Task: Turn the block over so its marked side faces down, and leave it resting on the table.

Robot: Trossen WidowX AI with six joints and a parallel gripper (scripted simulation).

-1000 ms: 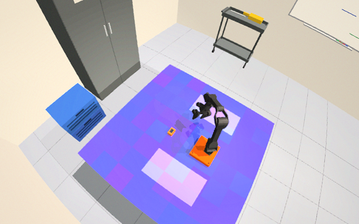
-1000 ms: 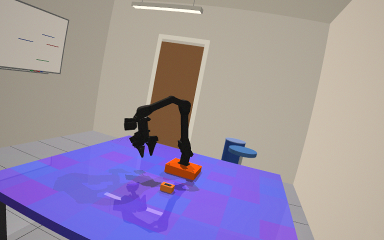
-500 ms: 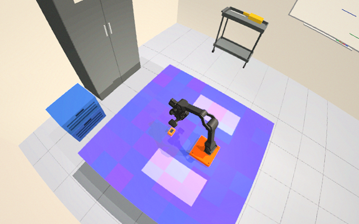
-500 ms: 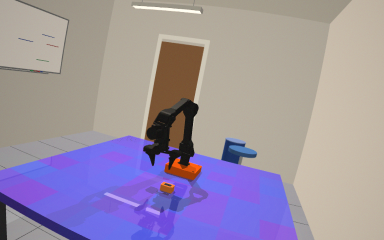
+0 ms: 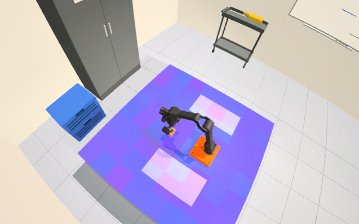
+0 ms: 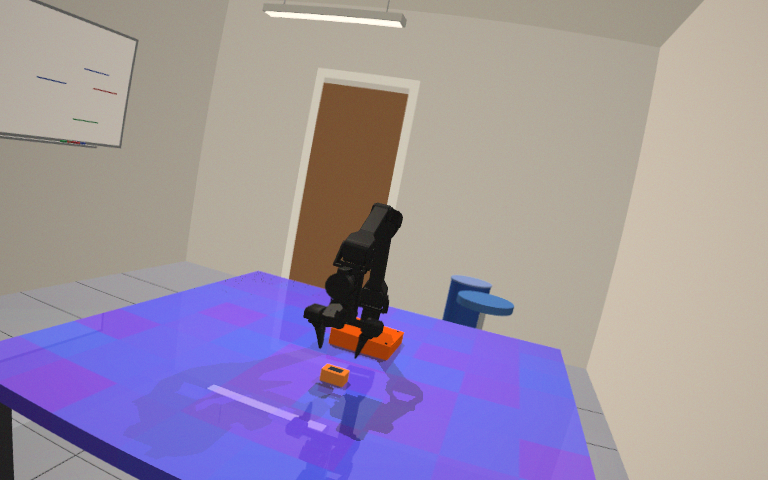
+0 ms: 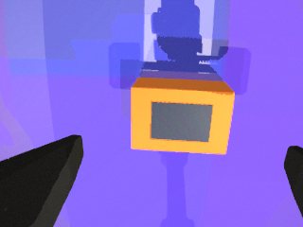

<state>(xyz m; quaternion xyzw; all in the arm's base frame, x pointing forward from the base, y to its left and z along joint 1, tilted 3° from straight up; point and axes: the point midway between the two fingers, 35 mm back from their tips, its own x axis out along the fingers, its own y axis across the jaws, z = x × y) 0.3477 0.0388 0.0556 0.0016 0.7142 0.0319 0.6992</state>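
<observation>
Right now my gripper tip is 5 cm above the block and 1 cm past it.
</observation>
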